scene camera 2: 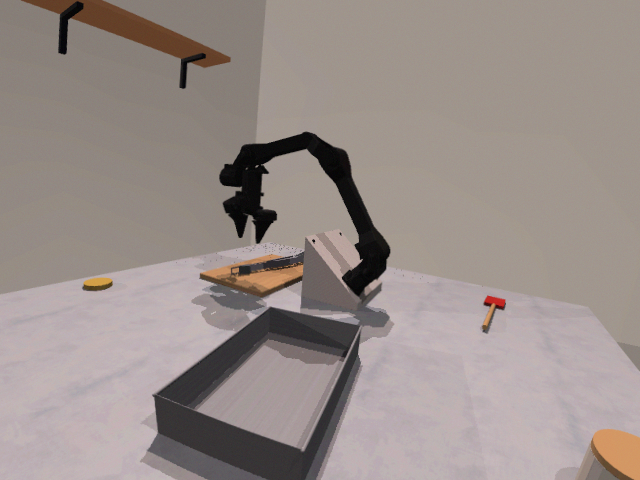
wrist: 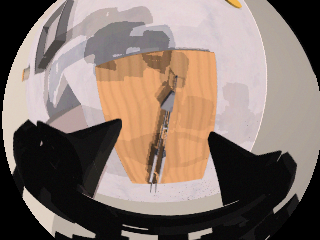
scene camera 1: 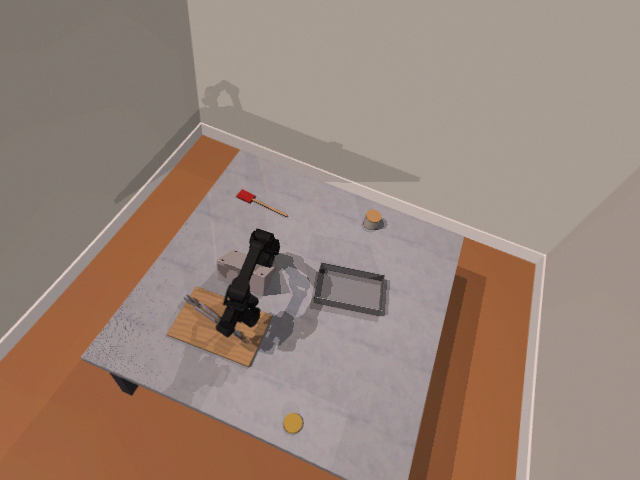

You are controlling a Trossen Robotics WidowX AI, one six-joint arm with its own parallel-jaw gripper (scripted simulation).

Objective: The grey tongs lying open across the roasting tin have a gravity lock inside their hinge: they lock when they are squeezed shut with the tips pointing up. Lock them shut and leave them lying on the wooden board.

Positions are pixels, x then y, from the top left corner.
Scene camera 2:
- gripper: 248,240
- wooden board: 266,281
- roasting tin: 265,396
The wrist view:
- gripper: 167,130
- wooden board: 133,88
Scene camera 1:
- wooden board: 192,327
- roasting tin: 342,287
